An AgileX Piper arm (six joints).
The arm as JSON. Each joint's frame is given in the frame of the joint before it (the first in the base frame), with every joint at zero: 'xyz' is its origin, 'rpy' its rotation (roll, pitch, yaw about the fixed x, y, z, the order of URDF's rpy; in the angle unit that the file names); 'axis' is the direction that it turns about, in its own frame. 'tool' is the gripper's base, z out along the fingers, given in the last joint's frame.
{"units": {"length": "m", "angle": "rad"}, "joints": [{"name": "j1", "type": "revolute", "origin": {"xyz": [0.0, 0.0, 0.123], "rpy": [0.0, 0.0, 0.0]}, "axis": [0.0, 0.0, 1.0]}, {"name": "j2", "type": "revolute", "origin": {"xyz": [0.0, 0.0, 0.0], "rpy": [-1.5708, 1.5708, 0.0]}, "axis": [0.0, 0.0, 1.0]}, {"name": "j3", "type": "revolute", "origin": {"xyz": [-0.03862, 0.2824, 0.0], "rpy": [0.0, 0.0, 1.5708]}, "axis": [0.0, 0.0, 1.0]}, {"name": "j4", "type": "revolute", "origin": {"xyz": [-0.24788, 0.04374, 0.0], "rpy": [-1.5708, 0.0, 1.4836]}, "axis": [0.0, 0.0, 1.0]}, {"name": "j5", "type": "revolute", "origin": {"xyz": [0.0, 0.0, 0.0], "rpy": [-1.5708, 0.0, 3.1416]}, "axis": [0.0, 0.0, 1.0]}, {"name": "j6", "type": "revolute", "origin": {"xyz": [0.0, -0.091, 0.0], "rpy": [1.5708, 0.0, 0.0]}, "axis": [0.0, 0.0, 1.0]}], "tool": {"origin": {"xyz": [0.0, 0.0, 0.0], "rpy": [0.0, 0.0, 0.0]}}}
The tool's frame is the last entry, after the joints.
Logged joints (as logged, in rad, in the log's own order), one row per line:
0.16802 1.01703 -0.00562 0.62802 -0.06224 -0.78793
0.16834 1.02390 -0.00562 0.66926 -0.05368 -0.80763
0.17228 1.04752 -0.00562 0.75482 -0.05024 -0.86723
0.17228 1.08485 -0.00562 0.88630 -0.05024 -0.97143
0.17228 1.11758 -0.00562 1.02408 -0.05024 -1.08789
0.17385 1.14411 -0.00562 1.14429 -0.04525 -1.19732
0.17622 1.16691 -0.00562 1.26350 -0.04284 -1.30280
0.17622 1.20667 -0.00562 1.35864 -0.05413 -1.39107
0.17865 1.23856 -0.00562 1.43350 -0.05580 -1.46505
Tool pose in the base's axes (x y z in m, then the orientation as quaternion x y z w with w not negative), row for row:
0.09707 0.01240 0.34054 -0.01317 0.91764 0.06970 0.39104
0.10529 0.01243 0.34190 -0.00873 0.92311 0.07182 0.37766
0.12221 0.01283 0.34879 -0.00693 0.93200 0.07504 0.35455
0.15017 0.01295 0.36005 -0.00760 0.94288 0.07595 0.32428
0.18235 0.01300 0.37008 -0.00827 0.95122 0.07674 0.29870
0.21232 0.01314 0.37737 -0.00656 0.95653 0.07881 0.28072
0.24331 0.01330 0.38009 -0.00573 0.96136 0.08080 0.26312
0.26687 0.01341 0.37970 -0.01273 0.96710 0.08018 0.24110
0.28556 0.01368 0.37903 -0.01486 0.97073 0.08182 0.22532
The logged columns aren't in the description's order. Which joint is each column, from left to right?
Columns, left to right: j4, j5, j1, j2, j6, j3.
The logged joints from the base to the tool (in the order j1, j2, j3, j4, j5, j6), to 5 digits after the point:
-0.00562 0.62802 -0.78793 0.16802 1.01703 -0.06224
-0.00562 0.66926 -0.80763 0.16834 1.02390 -0.05368
-0.00562 0.75482 -0.86723 0.17228 1.04752 -0.05024
-0.00562 0.88630 -0.97143 0.17228 1.08485 -0.05024
-0.00562 1.02408 -1.08789 0.17228 1.11758 -0.05024
-0.00562 1.14429 -1.19732 0.17385 1.14411 -0.04525
-0.00562 1.26350 -1.30280 0.17622 1.16691 -0.04284
-0.00562 1.35864 -1.39107 0.17622 1.20667 -0.05413
-0.00562 1.43350 -1.46505 0.17865 1.23856 -0.05580

